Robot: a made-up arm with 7 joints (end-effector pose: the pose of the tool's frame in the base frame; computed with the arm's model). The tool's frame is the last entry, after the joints. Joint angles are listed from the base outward.
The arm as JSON. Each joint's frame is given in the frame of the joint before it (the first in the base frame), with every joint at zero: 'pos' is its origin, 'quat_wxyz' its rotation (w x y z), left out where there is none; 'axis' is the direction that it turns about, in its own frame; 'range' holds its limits. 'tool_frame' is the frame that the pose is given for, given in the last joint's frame.
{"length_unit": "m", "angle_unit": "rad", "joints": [
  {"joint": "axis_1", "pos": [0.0, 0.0, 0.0], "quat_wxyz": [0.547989, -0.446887, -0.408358, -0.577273], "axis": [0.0, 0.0, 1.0], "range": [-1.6, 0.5]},
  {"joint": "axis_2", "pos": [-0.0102, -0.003, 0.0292], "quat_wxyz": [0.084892, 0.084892, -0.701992, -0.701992], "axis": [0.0, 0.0, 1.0], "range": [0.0, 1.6]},
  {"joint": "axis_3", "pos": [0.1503, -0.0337, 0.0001], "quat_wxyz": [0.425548, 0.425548, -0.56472, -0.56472], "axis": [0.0, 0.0, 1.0], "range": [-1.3, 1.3]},
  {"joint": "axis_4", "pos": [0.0, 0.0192, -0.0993], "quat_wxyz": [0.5, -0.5, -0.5, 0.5], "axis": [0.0, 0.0, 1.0], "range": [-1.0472, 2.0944]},
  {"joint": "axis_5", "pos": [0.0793, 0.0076, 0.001], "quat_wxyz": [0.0, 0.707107, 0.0, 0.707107], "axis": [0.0, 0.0, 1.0], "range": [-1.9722, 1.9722]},
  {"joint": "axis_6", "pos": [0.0, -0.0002, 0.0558], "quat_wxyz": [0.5, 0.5, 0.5, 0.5], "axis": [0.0, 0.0, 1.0], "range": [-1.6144, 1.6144]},
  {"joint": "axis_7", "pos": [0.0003, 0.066, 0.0], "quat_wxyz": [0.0, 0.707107, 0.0, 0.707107], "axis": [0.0, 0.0, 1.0], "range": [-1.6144, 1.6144]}
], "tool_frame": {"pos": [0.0, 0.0, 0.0], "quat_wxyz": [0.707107, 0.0, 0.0, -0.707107]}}
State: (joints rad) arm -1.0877 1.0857 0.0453 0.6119 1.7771 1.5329 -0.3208
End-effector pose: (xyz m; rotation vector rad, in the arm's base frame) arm 0.2429 0.2997 0.0630 1.2040 0.8116 2.1870
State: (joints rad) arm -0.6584 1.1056 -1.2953 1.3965 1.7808 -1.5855 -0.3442
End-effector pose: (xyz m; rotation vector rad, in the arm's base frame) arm 0.0890 0.3577 -0.2039 -0.4696 -1.3382 2.5234
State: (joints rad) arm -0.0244 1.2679 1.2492 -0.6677 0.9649 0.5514 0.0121
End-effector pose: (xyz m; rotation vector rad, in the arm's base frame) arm 0.0624 0.2378 0.1269 1.8162 -0.7069 1.6748
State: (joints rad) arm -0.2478 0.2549 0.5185 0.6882 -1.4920 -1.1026 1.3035
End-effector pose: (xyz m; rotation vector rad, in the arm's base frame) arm 0.1084 0.2403 -0.3203 -1.2988 -0.2107 2.6132
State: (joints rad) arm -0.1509 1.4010 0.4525 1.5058 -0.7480 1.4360 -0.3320
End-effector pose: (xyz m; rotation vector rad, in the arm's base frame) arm 0.0000 0.4183 -0.1131 -1.0514 1.3883 1.1813
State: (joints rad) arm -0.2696 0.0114 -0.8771 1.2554 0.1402 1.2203 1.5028
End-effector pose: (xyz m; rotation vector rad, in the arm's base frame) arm 0.0161 0.0442 -0.4270 2.4010 0.6600 0.2433
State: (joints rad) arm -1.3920 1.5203 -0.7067 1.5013 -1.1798 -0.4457 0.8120
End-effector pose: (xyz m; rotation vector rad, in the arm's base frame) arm 0.1852 0.4317 0.0993 0.1492 -0.6767 1.8763
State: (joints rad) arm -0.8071 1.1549 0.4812 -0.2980 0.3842 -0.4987 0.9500
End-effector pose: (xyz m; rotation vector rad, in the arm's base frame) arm 0.1949 0.1880 0.1054 0.7591 -2.1043 0.8212
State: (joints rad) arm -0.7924 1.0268 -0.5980 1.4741 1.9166 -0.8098 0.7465
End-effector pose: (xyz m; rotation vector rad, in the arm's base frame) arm 0.1928 0.3590 -0.2202 2.0678 0.3082 -1.3032
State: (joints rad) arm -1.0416 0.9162 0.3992 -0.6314 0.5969 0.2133 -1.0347
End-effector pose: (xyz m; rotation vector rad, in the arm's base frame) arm 0.1884 0.1546 0.1159 1.6020 -0.5772 0.0651
